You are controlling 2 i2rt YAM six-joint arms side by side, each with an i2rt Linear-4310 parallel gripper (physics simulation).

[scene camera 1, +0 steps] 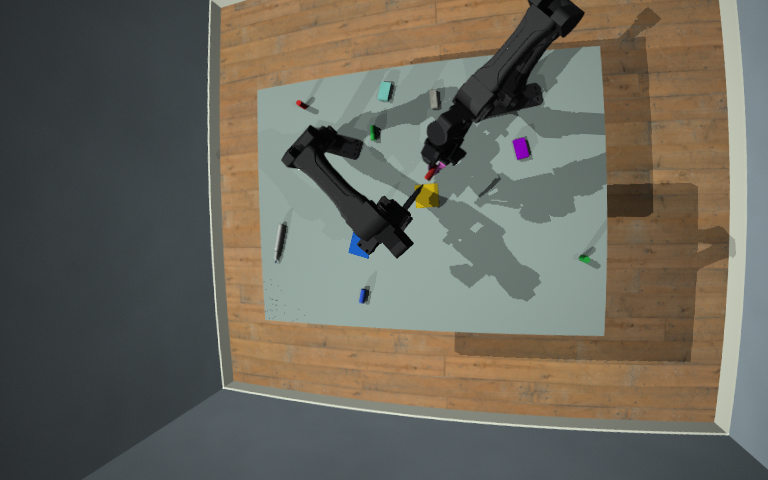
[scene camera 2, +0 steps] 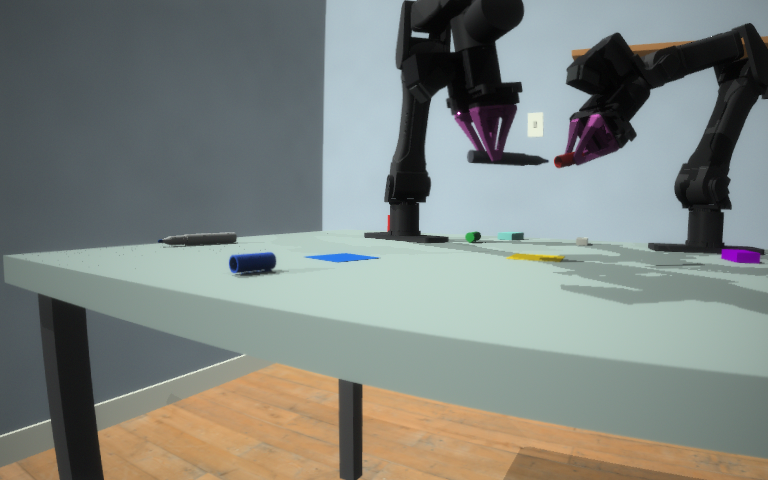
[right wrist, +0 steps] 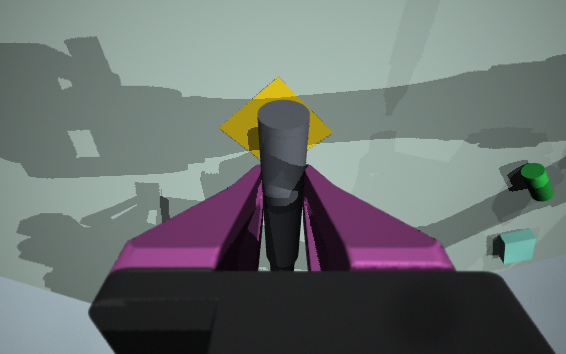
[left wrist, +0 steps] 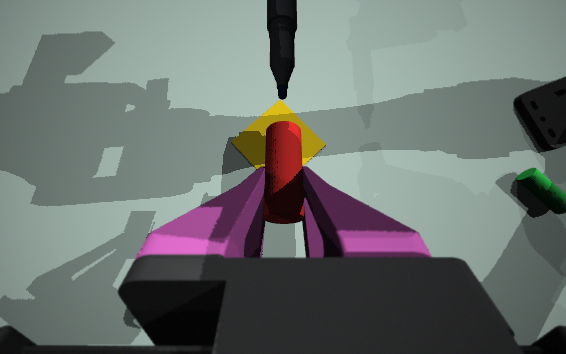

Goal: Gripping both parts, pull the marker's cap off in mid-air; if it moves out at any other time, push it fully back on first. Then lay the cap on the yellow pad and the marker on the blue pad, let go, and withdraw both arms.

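Seen in the pictures: left gripper, fingertip midpoint: (scene camera 1: 432, 172) (scene camera 2: 570, 162) (left wrist: 283, 176); right gripper, fingertip midpoint: (scene camera 1: 402, 212) (scene camera 2: 492, 161) (right wrist: 283, 176); left arm's base, origin of the base link: (scene camera 1: 507, 101) (scene camera 2: 704, 251); right arm's base, origin of the base link: (scene camera 1: 334, 143) (scene camera 2: 404, 239).
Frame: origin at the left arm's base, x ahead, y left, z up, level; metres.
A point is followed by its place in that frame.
The red cap (scene camera 1: 430, 172) @[x 0.198, y -0.266, z 0.159 m] (scene camera 2: 563, 160) @[x 0.217, y -0.273, z 0.145 m] (left wrist: 284, 165) @[x 0.197, y -0.264, z 0.159 m] is apart from the marker, its open end facing the marker's tip across a small gap in mid-air. My left gripper (scene camera 2: 578, 160) @[x 0.196, y -0.262, z 0.144 m] (left wrist: 283, 176) @[x 0.196, y -0.262, z 0.144 m] is shut on the cap. The black marker (scene camera 1: 413, 196) @[x 0.254, y -0.328, z 0.149 m] (scene camera 2: 521, 158) @[x 0.270, y -0.332, z 0.143 m] (left wrist: 282, 47) @[x 0.243, y -0.316, z 0.150 m] (right wrist: 283, 150) @[x 0.310, y -0.392, z 0.151 m] has its dark blue tip bare. My right gripper (scene camera 2: 491, 158) @[x 0.292, y -0.371, z 0.137 m] (right wrist: 283, 176) @[x 0.292, y -0.371, z 0.137 m] is shut on the marker's barrel. The yellow pad (scene camera 1: 428, 199) @[x 0.259, y -0.305, z 0.000 m] (scene camera 2: 535, 258) @[x 0.264, y -0.309, z 0.001 m] (left wrist: 280, 108) @[x 0.271, y -0.342, z 0.001 m] (right wrist: 278, 89) @[x 0.272, y -0.342, z 0.001 m] lies below them. The blue pad (scene camera 1: 356, 247) @[x 0.373, y -0.582, z 0.001 m] (scene camera 2: 341, 258) @[x 0.382, y -0.559, z 0.001 m] is partly hidden by the right arm in scene camera 1.
A grey marker (scene camera 1: 280, 242) @[x 0.306, y -0.871, z 0.014 m] (scene camera 2: 201, 238) @[x 0.311, y -0.873, z 0.012 m] and a blue cap (scene camera 1: 363, 296) @[x 0.544, y -0.582, z 0.020 m] (scene camera 2: 253, 262) @[x 0.552, y -0.580, z 0.013 m] lie on the table (scene camera 1: 509, 316) @[x 0.677, y -0.111, z 0.000 m]. Green pieces, a red piece (scene camera 1: 301, 104) @[x -0.161, y -0.679, z 0.041 m], a teal block (scene camera 1: 385, 91) @[x -0.128, y -0.378, z 0.015 m], a beige block (scene camera 1: 434, 99) @[x -0.058, y -0.224, z 0.012 m] and a purple block (scene camera 1: 521, 148) @[x 0.160, y 0.010, z 0.015 m] also lie there.
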